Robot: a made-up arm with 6 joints.
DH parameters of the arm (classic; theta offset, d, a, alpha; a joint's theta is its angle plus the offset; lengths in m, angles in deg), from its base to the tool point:
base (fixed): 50.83 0 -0.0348 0
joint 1: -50.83 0.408 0 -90
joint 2: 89.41 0 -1.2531 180
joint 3: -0.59 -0.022 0.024 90
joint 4: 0 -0.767 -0.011 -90
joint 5: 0 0.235 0.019 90
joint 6: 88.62 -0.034 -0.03 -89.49
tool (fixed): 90.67 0.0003 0 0
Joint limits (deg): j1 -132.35..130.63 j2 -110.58..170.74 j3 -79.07..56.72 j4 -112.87..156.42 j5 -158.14..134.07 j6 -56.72..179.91
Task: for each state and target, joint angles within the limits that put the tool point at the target. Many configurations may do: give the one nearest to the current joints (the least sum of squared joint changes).
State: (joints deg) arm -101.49 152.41 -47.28 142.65 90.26 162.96
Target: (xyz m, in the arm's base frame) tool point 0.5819 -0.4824 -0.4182
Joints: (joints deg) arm -57.94 101.05 -35.76 147.95 92.76 164.88
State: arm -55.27 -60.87 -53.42 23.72 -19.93 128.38
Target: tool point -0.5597 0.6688 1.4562
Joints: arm -66.02 -73.65 -16.51 35.10 -18.90 129.71
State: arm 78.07 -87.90 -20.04 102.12 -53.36 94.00
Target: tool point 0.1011 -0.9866 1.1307
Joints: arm 97.60 -89.49 -37.07 96.87 -53.09 93.23
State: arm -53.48 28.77 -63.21 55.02 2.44 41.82
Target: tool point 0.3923 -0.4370 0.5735
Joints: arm -34.50 41.73 -76.57 60.38 4.87 40.73
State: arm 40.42 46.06 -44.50 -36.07 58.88 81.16
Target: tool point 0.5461 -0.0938 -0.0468
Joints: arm 11.17 90.90 -47.00 -34.78 59.08 82.51
